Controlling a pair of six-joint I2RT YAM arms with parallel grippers.
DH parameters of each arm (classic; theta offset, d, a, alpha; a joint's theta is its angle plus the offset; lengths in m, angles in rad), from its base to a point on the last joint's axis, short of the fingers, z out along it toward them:
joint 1: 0 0.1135 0.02 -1.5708
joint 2: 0 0 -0.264 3.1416
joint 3: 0.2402 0 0.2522 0
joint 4: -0.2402 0 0.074 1.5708
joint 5: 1.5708 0 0 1.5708
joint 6: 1.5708 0.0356 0 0
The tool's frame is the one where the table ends.
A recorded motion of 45 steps. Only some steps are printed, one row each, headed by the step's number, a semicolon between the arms.
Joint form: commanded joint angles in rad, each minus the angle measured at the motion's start. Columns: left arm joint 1, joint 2, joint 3, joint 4, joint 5, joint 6; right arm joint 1, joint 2, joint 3, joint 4, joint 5, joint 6.
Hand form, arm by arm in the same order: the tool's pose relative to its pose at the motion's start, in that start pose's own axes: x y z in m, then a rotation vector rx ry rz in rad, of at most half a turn. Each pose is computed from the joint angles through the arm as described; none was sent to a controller.
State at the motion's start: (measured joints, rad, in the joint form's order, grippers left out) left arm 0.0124 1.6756 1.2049 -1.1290 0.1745 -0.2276; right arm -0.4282 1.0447 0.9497 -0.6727 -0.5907 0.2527
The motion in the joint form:
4: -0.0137 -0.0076 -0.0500 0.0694 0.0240 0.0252; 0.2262 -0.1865 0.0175 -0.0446 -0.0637 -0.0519
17: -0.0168 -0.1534 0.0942 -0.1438 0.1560 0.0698; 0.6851 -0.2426 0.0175 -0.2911 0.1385 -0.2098
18: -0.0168 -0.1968 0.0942 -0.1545 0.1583 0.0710; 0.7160 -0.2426 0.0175 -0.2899 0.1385 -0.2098
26: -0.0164 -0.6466 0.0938 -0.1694 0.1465 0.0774; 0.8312 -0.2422 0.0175 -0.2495 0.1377 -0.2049
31: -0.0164 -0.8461 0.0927 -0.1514 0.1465 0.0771; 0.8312 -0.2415 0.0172 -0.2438 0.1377 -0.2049
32: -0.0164 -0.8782 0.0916 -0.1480 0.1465 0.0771; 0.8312 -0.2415 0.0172 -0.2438 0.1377 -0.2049
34: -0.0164 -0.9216 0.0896 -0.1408 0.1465 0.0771; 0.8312 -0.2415 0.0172 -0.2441 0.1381 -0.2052
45: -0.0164 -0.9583 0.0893 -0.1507 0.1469 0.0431; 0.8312 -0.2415 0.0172 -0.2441 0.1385 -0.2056
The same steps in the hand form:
4: 0.0022 -0.0025 0.0108 0.0284 -0.0184 0.0437; 0.0277 0.0619 -0.0296 -0.2427 0.0096 -0.2612
17: 0.0288 -0.0147 -0.0613 0.1719 -0.0647 0.1118; 0.0908 0.1012 -0.0324 -0.3096 0.3167 -0.6087
18: 0.0376 -0.0144 -0.0714 0.1803 -0.0954 0.1213; 0.0938 0.1045 -0.0326 -0.3307 0.3297 -0.6274
26: 0.1396 -0.0034 -0.1535 0.2477 -0.5134 0.2310; 0.1029 0.1187 -0.0336 -0.4249 0.3466 -0.6992
31: 0.1917 0.0056 -0.1754 0.2856 -0.7206 0.2817; 0.1025 0.1191 -0.0333 -0.4269 0.3423 -0.7002
32: 0.2003 0.0073 -0.1777 0.2915 -0.7535 0.2898; 0.1025 0.1191 -0.0333 -0.4269 0.3423 -0.7002
34: 0.2118 0.0096 -0.1806 0.2998 -0.8001 0.3011; 0.1025 0.1191 -0.0333 -0.4264 0.3423 -0.7005
45: 0.2228 0.0121 -0.1817 0.3183 -0.8195 0.2756; 0.1025 0.1190 -0.0333 -0.4262 0.3421 -0.7009

